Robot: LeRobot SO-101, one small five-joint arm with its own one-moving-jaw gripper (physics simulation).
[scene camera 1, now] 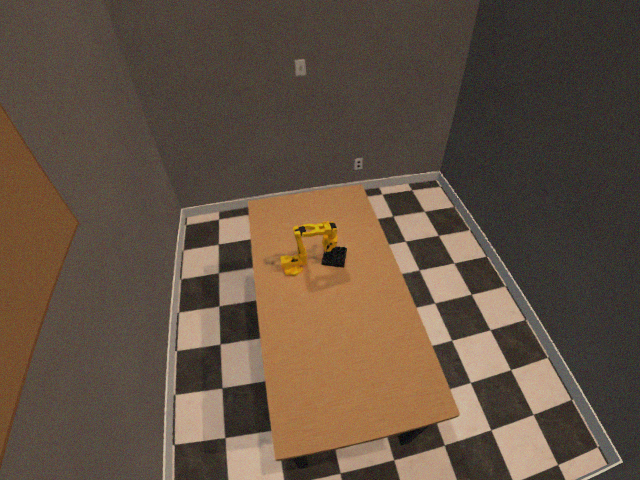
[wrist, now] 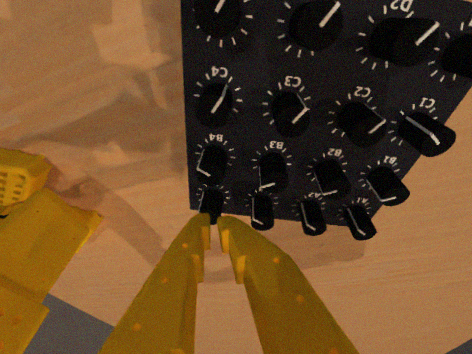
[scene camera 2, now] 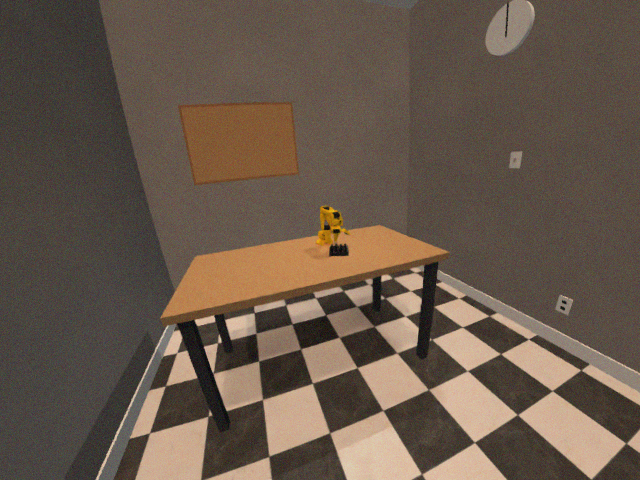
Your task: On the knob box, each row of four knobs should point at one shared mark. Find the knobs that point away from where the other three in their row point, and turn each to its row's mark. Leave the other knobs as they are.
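Seen in the pictures: hand at its tool point: (scene camera 1: pixel 326 251) (wrist: pixel 209 226) (scene camera 2: pixel 335 240); arm's base at its link origin: (scene camera 1: pixel 296 266) (wrist: pixel 53 195) (scene camera 2: pixel 325 243).
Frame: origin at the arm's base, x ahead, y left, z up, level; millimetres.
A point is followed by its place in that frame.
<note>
The black knob box (scene camera 1: pixel 336 258) @[x 193, y -11, z 23 mm] (scene camera 2: pixel 339 252) @[x 238, y -3, z 22 mm] (wrist: pixel 252 65) @[x 172, y 48, z 23 mm] lies on the table. My gripper (scene camera 1: pixel 329 250) (scene camera 2: pixel 336 242) @[x 149, y 12, z 61 mm] (wrist: pixel 214 218) @[x 149, y 12, z 61 mm] is shut and empty, its tips at knob A4 (wrist: pixel 212 204) @[x 140, y -4, z 34 mm] in the wrist view, partly hiding it; contact is unclear. In row C, knob C1 (wrist: pixel 426 136) @[x 227, y 14, z 37 mm] points up-left, while C4 (wrist: pixel 214 104) @[x 158, y 43, z 38 mm], C3 (wrist: pixel 289 115) @[x 181, y 33, z 38 mm] and C2 (wrist: pixel 360 124) @[x 203, y 24, z 38 mm] point up-right. Knob B4 (wrist: pixel 214 162) @[x 150, y 20, z 36 mm] points left and slightly up; B3 (wrist: pixel 273 170) @[x 172, y 12, z 37 mm], B2 (wrist: pixel 332 179) @[x 195, y 1, z 37 mm] and B1 (wrist: pixel 390 190) @[x 218, y -10, z 38 mm] point left and slightly down. A4's top line is hidden. D1 shows partly.
The wooden table (scene camera 1: pixel 356 351) @[x 167, y -482, z 0 mm] (scene camera 2: pixel 258 271) @[x 227, y -444, z 0 mm] carries the box and my yellow arm (scene camera 1: pixel 300 245) @[x 25, y -30, z 180 mm] (scene camera 2: pixel 324 219) @[x 38, y -10, z 171 mm]. In the wrist view, the yellow arm base (wrist: pixel 45 235) @[x 47, y 5, z 47 mm] shows at the left. Knobs A3 (wrist: pixel 262 212) @[x 163, y -13, z 36 mm], A2 (wrist: pixel 312 217) @[x 186, y -23, z 35 mm] and A1 (wrist: pixel 360 222) @[x 210, y -34, z 35 mm] stand beside A4.
</note>
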